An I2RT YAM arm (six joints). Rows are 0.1 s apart.
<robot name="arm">
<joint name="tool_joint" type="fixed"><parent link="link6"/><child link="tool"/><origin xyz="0 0 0" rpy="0 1.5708 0"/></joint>
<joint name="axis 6" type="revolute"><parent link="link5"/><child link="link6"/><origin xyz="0.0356 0 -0.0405"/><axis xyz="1 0 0"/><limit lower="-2.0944" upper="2.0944"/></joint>
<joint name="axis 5" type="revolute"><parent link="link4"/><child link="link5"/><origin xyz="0.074 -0.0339 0.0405"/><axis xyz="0 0 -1"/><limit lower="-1.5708" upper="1.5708"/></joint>
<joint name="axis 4" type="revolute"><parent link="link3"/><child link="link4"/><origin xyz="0.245 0.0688 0.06"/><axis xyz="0 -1 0"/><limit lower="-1.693" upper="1.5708"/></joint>
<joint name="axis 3" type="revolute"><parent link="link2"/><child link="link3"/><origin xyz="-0.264 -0.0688 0"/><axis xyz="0 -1 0"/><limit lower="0" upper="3.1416"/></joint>
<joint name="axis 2" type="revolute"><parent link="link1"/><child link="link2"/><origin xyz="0.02 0.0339 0.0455"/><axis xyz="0 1 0"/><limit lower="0" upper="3.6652"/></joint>
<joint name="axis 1" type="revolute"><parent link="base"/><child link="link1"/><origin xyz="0 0 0.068"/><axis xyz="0 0 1"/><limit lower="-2.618" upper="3.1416"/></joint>
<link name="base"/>
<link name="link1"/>
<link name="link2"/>
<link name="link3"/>
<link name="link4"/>
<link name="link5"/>
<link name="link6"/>
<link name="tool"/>
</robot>
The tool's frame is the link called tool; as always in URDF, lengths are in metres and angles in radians.
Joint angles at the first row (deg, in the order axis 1, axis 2, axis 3, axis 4, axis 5, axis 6):
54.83 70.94 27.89 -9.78 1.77 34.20
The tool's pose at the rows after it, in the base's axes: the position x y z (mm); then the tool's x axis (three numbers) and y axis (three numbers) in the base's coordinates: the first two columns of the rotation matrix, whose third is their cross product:
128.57 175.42 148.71 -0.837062 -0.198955 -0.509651 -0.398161 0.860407 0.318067
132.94 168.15 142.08 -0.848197 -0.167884 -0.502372 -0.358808 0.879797 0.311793
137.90 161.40 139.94 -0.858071 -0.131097 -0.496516 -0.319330 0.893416 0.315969
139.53 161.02 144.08 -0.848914 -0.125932 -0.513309 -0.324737 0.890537 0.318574
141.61 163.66 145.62 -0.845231 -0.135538 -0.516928 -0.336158 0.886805 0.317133
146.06 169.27 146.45 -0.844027 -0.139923 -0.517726 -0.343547 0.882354 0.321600
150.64 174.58 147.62 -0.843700 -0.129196 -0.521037 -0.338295 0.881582 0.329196
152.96 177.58 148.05 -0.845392 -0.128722 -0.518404 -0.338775 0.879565 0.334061
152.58 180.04 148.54 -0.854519 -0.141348 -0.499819 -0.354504 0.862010 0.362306
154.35 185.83 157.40 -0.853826 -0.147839 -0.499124 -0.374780 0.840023 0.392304
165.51 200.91 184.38 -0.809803 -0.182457 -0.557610 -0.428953 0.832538 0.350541
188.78 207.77 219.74 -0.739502 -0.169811 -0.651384 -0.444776 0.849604 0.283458
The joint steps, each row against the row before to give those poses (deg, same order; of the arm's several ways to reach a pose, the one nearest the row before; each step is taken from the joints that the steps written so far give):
-0.81 -0.06 -0.89 0.56 -0.16 -0.09
-2.04 0.41 -1.30 1.02 0.29 0.30
-2.21 -0.16 -0.62 0.26 -0.21 0.39
-0.37 -0.80 0.30 0.02 0.15 -0.55
-0.01 0.67 0.75 0.09 -0.24 -0.63
0.00 1.84 1.29 0.79 -0.44 -0.26
0.01 1.63 1.22 0.90 0.04 0.46
-0.01 0.94 0.75 0.23 -0.32 0.11
0.09 0.35 0.36 0.01 -2.47 -0.01
0.29 -0.17 1.84 -0.83 -1.93 -0.04
0.54 0.83 6.91 -4.17 2.03 -3.43
-2.26 0.85 7.93 -3.04 3.89 -4.55

